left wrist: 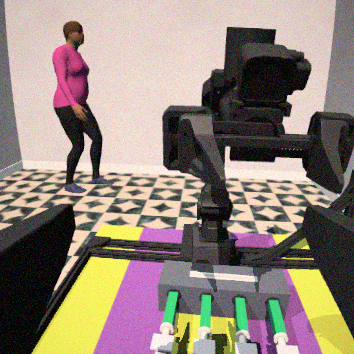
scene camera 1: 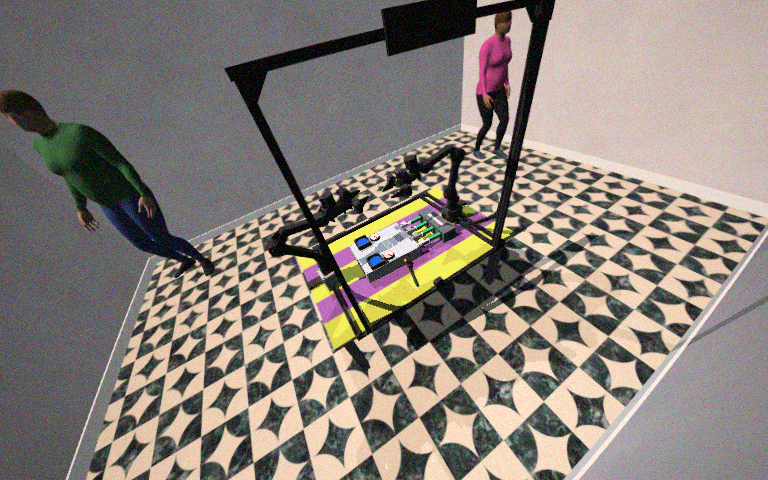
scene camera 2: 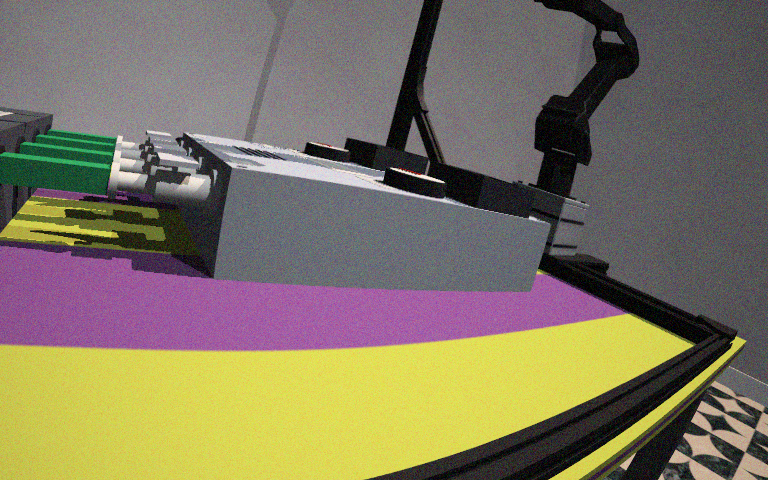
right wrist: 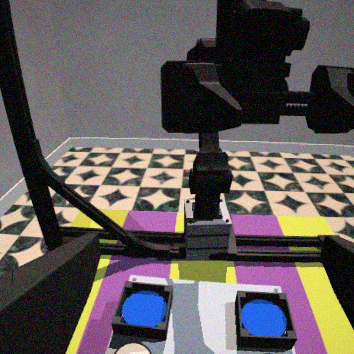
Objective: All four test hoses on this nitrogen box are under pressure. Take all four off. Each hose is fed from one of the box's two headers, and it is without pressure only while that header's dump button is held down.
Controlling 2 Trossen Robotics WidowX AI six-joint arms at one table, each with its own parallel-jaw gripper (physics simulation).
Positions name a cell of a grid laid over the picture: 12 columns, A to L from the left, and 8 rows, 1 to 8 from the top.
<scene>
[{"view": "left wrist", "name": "my left gripper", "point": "G5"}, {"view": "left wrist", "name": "my right gripper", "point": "J5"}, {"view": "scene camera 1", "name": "grey nitrogen box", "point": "G5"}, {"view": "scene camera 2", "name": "grey nitrogen box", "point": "F4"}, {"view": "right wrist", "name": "my left gripper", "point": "K3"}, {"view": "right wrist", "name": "my right gripper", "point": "H6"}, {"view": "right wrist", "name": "grey nitrogen box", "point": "G7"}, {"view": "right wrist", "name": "blue dump button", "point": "I8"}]
</scene>
